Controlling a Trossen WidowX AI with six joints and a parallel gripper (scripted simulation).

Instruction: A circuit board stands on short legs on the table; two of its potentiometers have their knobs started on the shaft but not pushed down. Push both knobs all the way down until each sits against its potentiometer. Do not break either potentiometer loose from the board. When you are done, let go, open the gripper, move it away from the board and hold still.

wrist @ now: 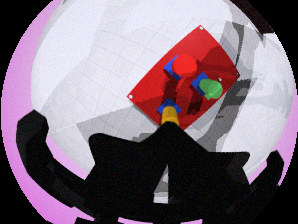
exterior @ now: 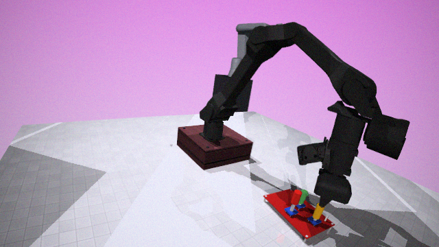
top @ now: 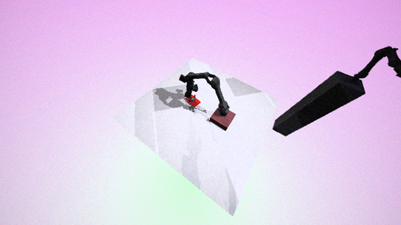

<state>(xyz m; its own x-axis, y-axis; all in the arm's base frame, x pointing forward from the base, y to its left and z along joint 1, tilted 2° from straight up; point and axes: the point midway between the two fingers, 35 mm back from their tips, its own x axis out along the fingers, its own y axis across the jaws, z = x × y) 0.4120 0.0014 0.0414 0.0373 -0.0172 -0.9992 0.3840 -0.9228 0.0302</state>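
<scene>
Right now my gripper tip is 2 cm above the yellow knob. Round my gripper tip: green knob (6 cm behind, 2 cm to the left, 2 cm below).
</scene>
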